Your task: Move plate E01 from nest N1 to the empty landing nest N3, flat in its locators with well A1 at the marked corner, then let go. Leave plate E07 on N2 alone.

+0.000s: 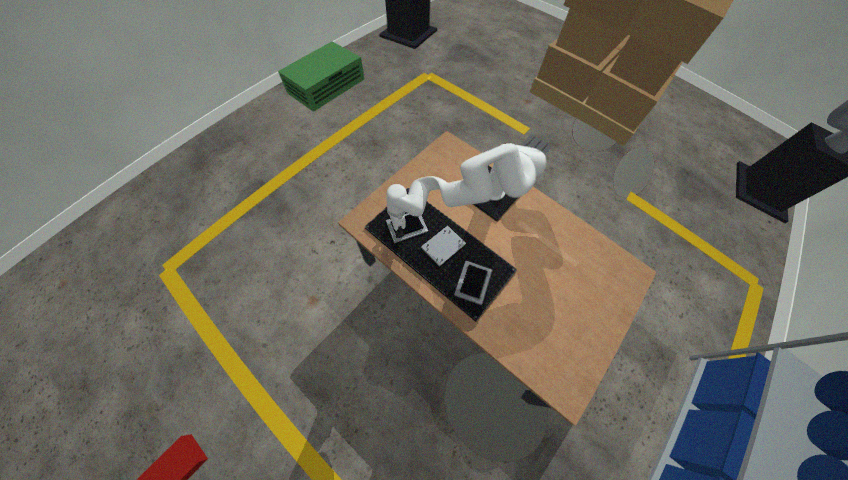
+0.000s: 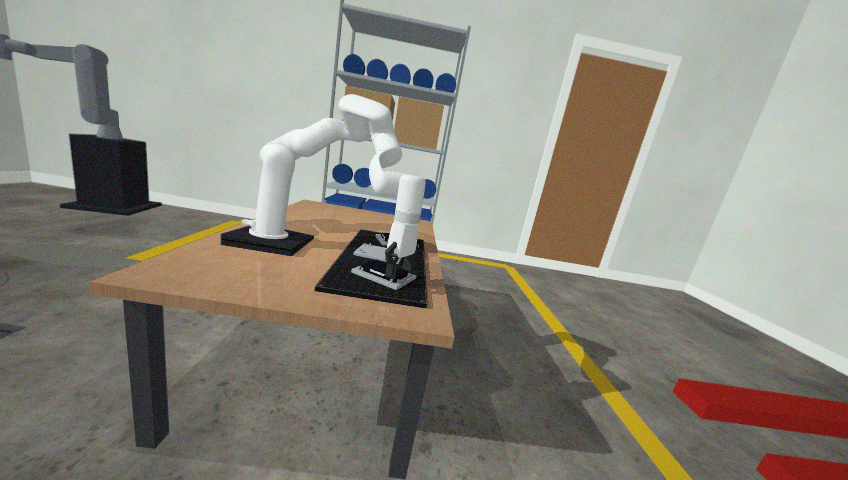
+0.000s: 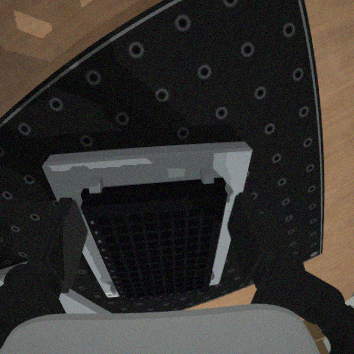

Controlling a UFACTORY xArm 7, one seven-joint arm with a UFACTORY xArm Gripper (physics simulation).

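Observation:
A black well plate (image 1: 415, 221) (image 2: 371, 267) (image 3: 160, 215) lies flat in a grey nest (image 1: 410, 237) (image 2: 380, 281) (image 3: 150, 159) at one end of the black board. My gripper (image 1: 400, 226) (image 2: 398, 266) (image 3: 157, 211) is open over this nest, pointing down. Its dark fingers stand on both sides of the plate, with nothing held. The middle nest (image 1: 443, 245) (image 2: 367, 251) is a pale flat block with small locators near its corners and no plate on it. The far nest (image 1: 486, 285) frames a dark rectangle (image 1: 473, 279), seemingly another black plate. Labels and the A1 mark are not readable.
The perforated black board (image 1: 428, 268) (image 2: 333, 279) (image 3: 210, 95) lies along an edge of the wooden table (image 1: 589, 309) (image 2: 238, 285). The white arm's black base plate (image 1: 498, 208) (image 2: 291, 244) stands beside it. A shelf rack (image 2: 465, 65) stands behind the table.

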